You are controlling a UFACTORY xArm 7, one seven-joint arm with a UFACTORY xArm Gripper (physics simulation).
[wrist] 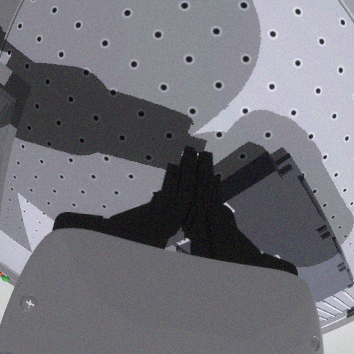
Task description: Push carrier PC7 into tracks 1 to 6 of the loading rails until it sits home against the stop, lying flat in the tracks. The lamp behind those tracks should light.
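Places are measured from the arm's base along level axes (x ahead, y left, z up), in millimetres.
Pixels of known places: gripper, between the fingertips: (191, 168).
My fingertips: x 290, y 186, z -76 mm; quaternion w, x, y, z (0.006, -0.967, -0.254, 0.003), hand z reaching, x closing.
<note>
Ahead of a thing's pixels: the offset from my fingertips to its top centre. "*": to the spot under its first point. Level surfaces: height alone.
Carrier PC7 {dx +198, dy -23, dz +0 mm} (285, 215), a dark grey flat panel with notches along its right edge, lies at the right of the wrist view. Its lower end is over the loading rails {* dx +468, dy -8, dz -25 mm} (341, 303), whose pale slats show at the lower right. Its label and left edge are hidden behind my gripper. My gripper (191, 168) is shut and empty. Its fingertips are just left of the carrier's dark upper-left end face; whether they touch it I cannot tell. The stop and the seating in the tracks are hidden. I cannot make out the lamp behind those tracks.
A pale perforated table top {dz -30 mm} (150, 60) spreads under and around the carrier, with arm shadows across it. A grey block-like structure stands at the left edge. A small green knob or light (5, 278) shows at the lower left.
</note>
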